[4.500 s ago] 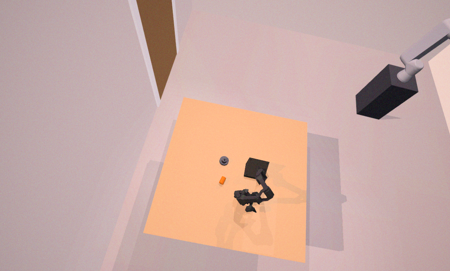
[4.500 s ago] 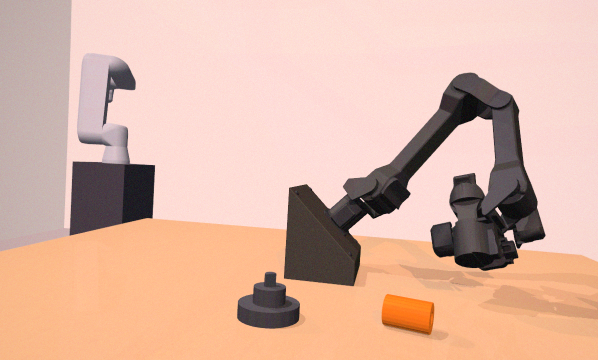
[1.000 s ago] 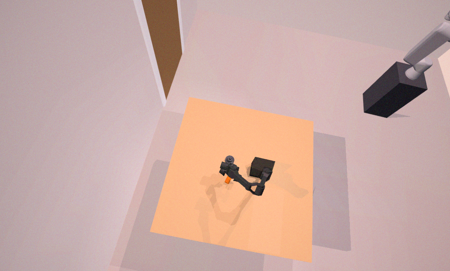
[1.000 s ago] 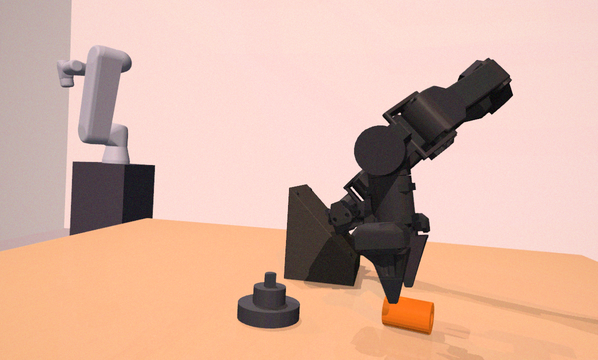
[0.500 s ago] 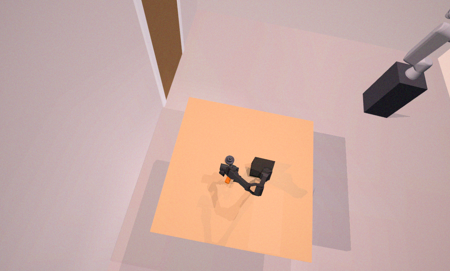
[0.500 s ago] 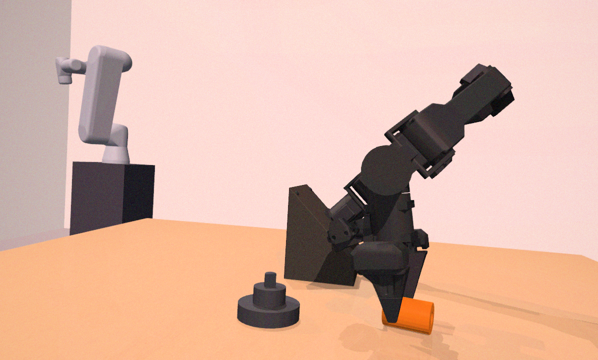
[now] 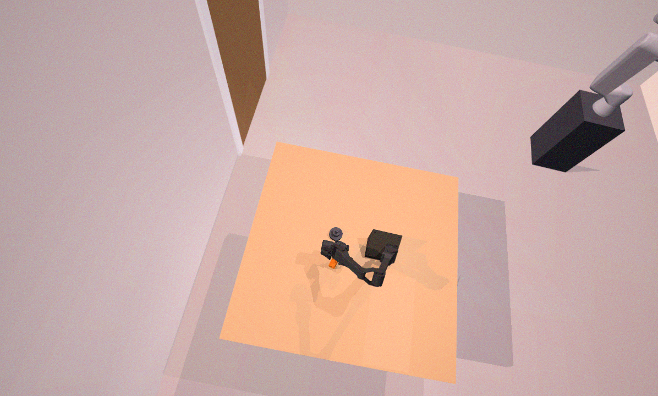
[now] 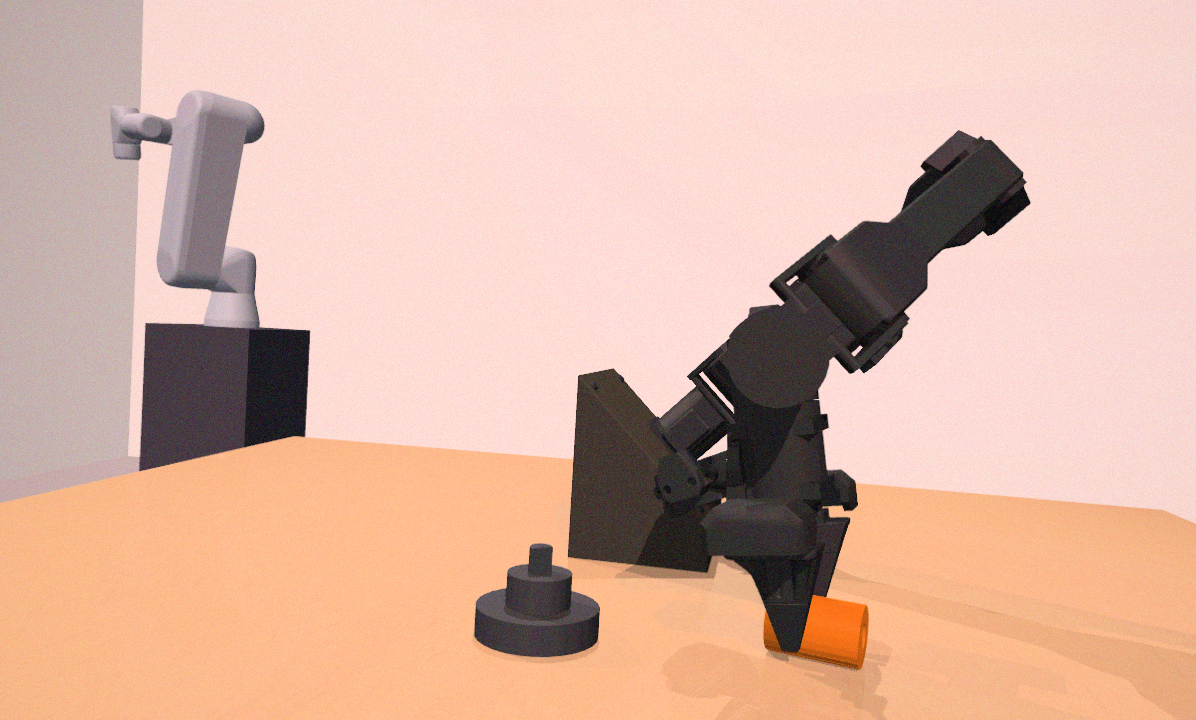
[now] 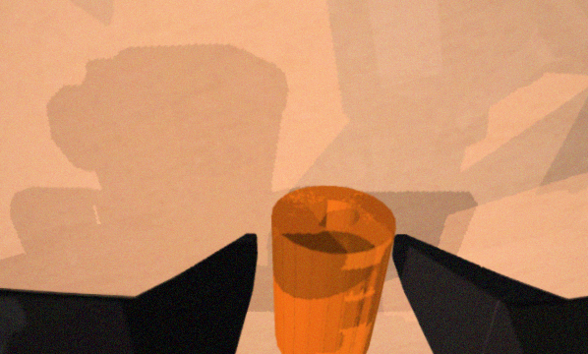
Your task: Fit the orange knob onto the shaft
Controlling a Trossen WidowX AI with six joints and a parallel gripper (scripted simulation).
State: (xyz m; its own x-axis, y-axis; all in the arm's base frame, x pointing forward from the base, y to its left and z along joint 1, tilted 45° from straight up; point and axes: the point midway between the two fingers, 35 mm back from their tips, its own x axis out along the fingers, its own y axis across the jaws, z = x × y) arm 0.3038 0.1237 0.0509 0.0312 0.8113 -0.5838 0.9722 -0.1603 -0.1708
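Right now my gripper tip is 10 mm to the right of the orange knob and 10 mm below it. Also, from my gripper tip: round dark pedestal (30 mm ahead, 170 mm to the right, 20 mm above).
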